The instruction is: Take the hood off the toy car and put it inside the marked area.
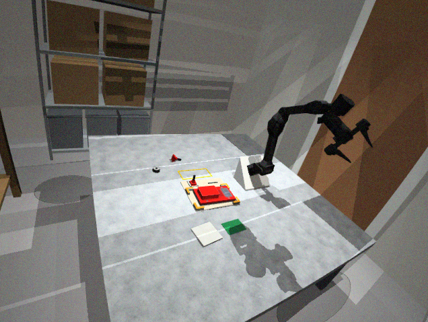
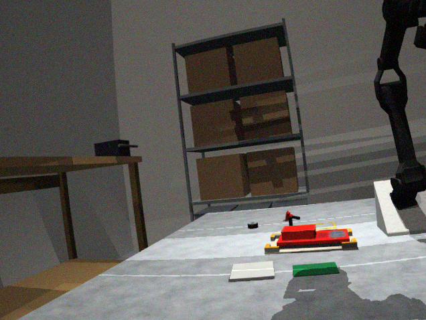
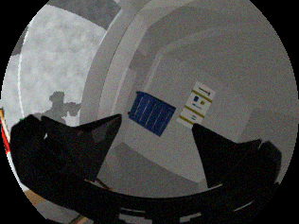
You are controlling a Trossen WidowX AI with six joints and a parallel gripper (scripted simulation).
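My gripper tip is 45 cm to the left of the red hood, 44 cm above it and 28 cm short of it. The rest, counted from my gripper tip: green wedge (48 cm below, 27 cm ahead, 23 cm to the right); white flat plate (48 cm below, 42 cm ahead, 25 cm to the right); black wheel (75 cm to the right, 47 cm below, 43 cm ahead).
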